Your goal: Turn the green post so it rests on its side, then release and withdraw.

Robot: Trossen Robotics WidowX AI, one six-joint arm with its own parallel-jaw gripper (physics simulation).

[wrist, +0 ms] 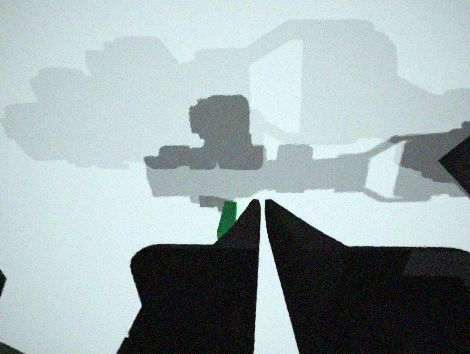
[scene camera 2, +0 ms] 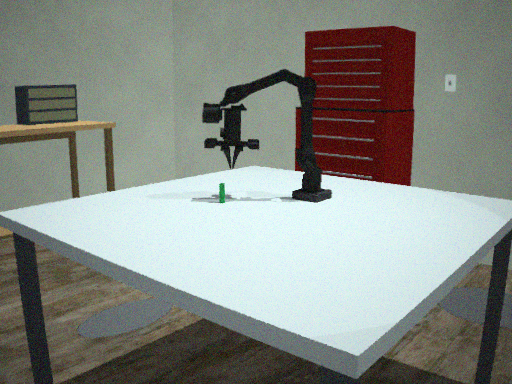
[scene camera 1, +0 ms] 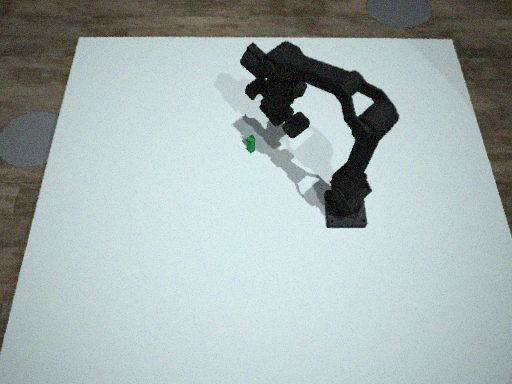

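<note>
The green post stands upright on the white table. In the wrist view its lower part in the picture is hidden behind the left finger. My gripper is shut, with its fingertips almost together and the post outside them. It points down and hangs above the table, higher than the post's top and apart from it. In scene camera 1 the fingertips are hidden by the gripper's body.
The arm's base stands on the white table, to the right of the post. The arm's shadow falls around the post. A red cabinet and a wooden bench stand beyond the table.
</note>
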